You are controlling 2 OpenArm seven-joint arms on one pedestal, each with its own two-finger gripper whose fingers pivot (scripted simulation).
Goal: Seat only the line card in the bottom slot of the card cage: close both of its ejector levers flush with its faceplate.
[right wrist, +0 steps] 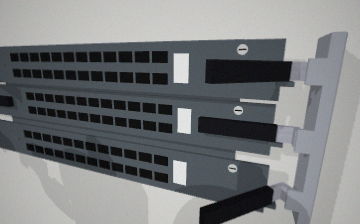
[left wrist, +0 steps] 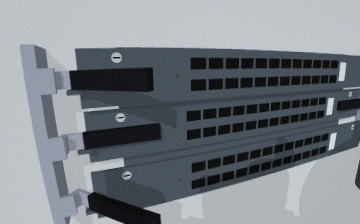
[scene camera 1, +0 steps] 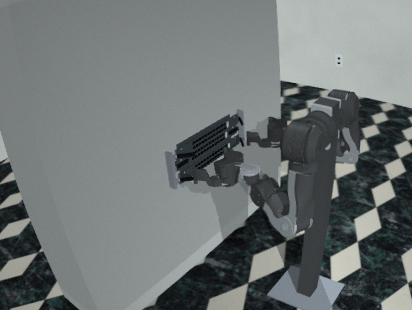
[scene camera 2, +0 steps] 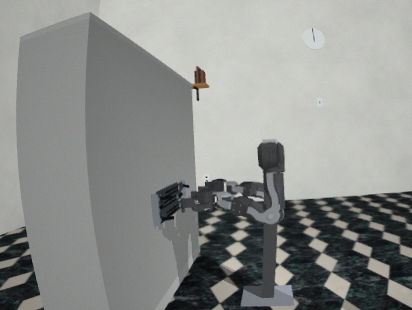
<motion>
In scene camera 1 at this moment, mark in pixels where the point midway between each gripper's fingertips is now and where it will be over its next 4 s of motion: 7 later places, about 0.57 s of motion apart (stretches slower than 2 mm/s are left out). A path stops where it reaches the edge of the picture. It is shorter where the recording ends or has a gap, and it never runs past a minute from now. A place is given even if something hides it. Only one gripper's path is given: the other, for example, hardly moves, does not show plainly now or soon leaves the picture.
My left gripper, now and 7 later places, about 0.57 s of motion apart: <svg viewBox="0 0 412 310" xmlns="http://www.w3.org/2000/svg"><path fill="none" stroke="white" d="M209 164L209 169L209 173L209 176L208 176L205 175L205 176L206 179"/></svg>
</motion>
